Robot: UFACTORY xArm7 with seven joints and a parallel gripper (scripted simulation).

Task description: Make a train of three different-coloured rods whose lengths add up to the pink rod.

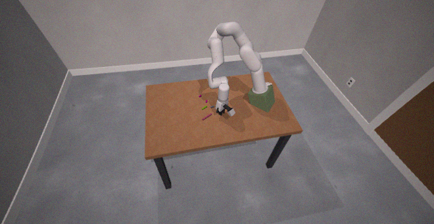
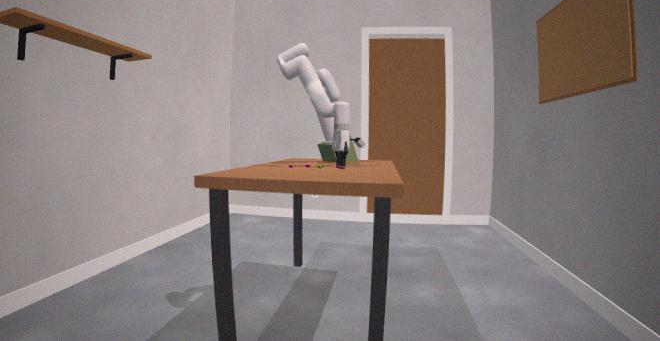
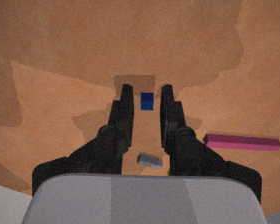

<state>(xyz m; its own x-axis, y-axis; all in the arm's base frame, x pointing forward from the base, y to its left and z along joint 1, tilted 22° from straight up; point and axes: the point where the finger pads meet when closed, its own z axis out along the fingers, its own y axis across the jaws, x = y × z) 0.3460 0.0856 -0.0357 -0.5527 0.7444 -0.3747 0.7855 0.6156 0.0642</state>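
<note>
Now: hand 2 cm above the blue rod. From my hand the other things lie so: lime rod 12 cm ahead, 8 cm to the right, 2 cm below; pink rod 12 cm ahead, 1 cm to the left, 2 cm below; grey rod 6 cm ahead, 8 cm to the right, 2 cm below.
</note>
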